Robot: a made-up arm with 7 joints. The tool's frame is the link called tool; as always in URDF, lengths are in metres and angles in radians. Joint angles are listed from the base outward.
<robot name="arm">
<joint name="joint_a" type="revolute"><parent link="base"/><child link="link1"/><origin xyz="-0.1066 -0.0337 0.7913" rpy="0 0 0"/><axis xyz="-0.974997 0.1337 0.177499"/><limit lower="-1.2" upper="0.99"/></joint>
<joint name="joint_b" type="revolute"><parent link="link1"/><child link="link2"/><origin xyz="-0.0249 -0.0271 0.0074" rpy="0 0 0"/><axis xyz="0.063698 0.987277 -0.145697"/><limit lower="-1.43" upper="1.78"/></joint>
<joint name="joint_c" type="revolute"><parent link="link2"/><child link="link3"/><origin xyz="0.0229 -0.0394 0.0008" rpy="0 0 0"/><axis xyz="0 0 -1"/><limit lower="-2.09" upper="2.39"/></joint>
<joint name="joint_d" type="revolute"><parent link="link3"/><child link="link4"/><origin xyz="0.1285 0.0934 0.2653" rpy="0 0 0"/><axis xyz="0 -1 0"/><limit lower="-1.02" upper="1.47"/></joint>
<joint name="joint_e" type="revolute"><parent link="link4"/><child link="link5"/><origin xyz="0.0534 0.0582 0.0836" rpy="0 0 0"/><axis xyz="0 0 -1"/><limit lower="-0.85" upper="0.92"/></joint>
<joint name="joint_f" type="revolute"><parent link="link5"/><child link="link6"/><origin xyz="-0.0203 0.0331 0.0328" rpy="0 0 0"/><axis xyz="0 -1 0"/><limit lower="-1.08" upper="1.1"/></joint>
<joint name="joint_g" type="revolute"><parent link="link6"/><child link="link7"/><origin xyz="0.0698 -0.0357 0.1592" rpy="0 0 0"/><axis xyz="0.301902 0.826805 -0.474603"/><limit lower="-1.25" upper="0.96"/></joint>
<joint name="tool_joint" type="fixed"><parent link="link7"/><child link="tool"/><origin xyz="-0.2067 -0.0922 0.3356" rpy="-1.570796 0 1.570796"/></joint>
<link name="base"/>
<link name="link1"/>
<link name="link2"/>
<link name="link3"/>
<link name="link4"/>
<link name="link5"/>
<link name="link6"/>
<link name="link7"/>
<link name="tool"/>
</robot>
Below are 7 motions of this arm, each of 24 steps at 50 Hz.
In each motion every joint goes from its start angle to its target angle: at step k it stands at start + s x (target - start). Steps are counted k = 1, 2, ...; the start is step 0. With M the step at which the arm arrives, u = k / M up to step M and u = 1 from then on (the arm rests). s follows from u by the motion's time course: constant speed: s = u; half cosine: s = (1 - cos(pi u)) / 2; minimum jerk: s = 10 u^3 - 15 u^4 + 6 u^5.
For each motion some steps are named. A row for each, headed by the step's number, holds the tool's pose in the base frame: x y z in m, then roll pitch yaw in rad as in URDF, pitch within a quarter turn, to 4 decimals.
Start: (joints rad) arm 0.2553 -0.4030 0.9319 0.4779 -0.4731 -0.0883 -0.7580
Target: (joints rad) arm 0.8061 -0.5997 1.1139 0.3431 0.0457 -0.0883 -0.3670
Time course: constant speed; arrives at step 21
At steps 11, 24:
11: -0.5394 0.3172 1.2604 -3.0157 0.5075 0.8794
24: -0.5632 0.4586 1.1901 -2.9862 0.2964 0.8093

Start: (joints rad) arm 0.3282 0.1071 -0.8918 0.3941 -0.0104 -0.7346 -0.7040
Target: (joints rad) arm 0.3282 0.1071 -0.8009 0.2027 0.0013 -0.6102 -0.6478
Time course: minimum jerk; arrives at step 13
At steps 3, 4, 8, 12, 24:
3: -0.0136 0.1667 1.5793 -1.4267 0.1410 2.8900
4: -0.0104 0.1716 1.5791 -1.4171 0.1402 2.8791
8: 0.0103 0.1999 1.5766 -1.3594 0.1371 2.8128
12: 0.0224 0.2143 1.5744 -1.3288 0.1366 2.7768
24: 0.0226 0.2145 1.5743 -1.3284 0.1366 2.7763

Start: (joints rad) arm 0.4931 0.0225 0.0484 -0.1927 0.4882 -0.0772 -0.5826
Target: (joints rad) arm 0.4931 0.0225 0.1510 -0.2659 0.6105 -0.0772 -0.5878
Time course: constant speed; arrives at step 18
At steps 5, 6, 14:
5: -0.0200 0.4372 1.4700 -1.7950 0.7546 1.3221
6: -0.0168 0.4387 1.4693 -1.7987 0.7564 1.3071
14: 0.0102 0.4496 1.4640 -1.8296 0.7698 1.1862

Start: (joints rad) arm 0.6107 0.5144 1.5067 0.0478 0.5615 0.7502 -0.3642
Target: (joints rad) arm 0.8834 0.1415 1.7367 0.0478 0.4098 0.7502 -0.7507
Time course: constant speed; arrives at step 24
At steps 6, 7, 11, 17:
6: 0.3581 0.3687 0.8922 2.7107 0.2114 -0.7880
7: 0.3490 0.3722 0.8914 2.6955 0.2007 -0.7850
11: 0.3117 0.3854 0.8875 2.6347 0.1580 -0.7726
17: 0.2540 0.4013 0.8790 2.5443 0.0943 -0.7522

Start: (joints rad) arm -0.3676 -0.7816 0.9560 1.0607 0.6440 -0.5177 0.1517
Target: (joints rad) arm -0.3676 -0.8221 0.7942 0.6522 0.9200 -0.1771 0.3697
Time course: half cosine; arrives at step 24
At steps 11, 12, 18, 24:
11: -0.7863 0.0477 1.1681 -0.2728 -1.3141 -1.3311
12: -0.7899 0.0437 1.1732 -0.2325 -1.2923 -1.3600
18: -0.8063 0.0223 1.2073 -0.1187 -1.1699 -1.4196
24: -0.8113 0.0137 1.2245 -0.1020 -1.1187 -1.4176

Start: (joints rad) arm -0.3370 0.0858 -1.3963 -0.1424 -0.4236 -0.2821 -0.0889
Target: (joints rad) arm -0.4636 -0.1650 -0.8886 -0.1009 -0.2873 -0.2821 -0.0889
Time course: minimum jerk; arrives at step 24
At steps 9, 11, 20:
9: -0.1014 -0.1630 1.6880 -1.6028 0.0256 -3.0873
11: -0.1201 -0.1849 1.6853 -1.6268 0.0342 3.0941
20: -0.2009 -0.2705 1.6654 -1.7449 0.0279 2.7189

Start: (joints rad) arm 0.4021 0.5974 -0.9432 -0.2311 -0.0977 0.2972 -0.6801
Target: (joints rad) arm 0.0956 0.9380 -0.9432 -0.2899 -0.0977 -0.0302 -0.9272
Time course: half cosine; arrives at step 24
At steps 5, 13, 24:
5: 0.3035 0.0336 1.3825 -1.6285 -0.2314 2.7265
13: 0.4143 -0.0546 1.2990 -1.6675 -0.4325 2.7381
24: 0.4991 -0.1246 1.1878 -1.7422 -0.6331 2.7985

